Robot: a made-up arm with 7 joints.
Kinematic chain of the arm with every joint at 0, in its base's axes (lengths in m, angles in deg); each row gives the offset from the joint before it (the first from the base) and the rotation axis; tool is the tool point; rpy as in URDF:
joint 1: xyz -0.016 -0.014 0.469 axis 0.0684 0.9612 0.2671
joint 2: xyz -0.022 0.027 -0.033 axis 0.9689 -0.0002 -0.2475
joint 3: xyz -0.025 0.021 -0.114 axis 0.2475 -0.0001 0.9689
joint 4: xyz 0.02 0.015 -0.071 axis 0.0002 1 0
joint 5: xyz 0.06 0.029 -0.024 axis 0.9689 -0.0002 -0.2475
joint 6: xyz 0.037 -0.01 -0.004 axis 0.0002 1 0
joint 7: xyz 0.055 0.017 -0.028 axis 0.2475 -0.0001 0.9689
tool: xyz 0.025 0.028 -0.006 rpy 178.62 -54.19 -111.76
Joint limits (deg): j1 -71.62..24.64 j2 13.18..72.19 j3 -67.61..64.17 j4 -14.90..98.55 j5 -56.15..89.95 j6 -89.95..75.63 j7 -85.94..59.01
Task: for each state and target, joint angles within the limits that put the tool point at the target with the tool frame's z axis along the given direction. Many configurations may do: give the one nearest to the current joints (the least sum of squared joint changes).
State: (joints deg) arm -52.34 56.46 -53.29 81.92 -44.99 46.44 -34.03
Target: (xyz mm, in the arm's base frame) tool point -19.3 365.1 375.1 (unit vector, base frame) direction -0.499 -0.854 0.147
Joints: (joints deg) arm -2.72 71.44 -67.61 85.89 -23.25 40.54 -31.67
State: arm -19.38 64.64 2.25 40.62 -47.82 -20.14 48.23
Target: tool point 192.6 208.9 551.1 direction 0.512 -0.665 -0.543
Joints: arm -30.55 72.19 8.72 -7.22 -55.70 -20.79 22.60
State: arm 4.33 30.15 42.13 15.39 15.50 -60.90 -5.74
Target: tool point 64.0 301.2 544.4 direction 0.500 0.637 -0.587
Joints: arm -16.42 65.40 56.33 31.38 25.19 -45.60 13.93
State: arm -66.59 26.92 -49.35 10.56 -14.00 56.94 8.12
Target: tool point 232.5 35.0 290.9 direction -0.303 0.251 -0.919
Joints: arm -33.76 34.10 -53.54 -14.90 3.93 53.34 36.93
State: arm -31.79 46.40 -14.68 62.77 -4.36 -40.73 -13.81
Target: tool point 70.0 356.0 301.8 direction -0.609 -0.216 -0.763
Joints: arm -6.84 55.14 -1.50 79.53 -10.67 -37.43 -5.91
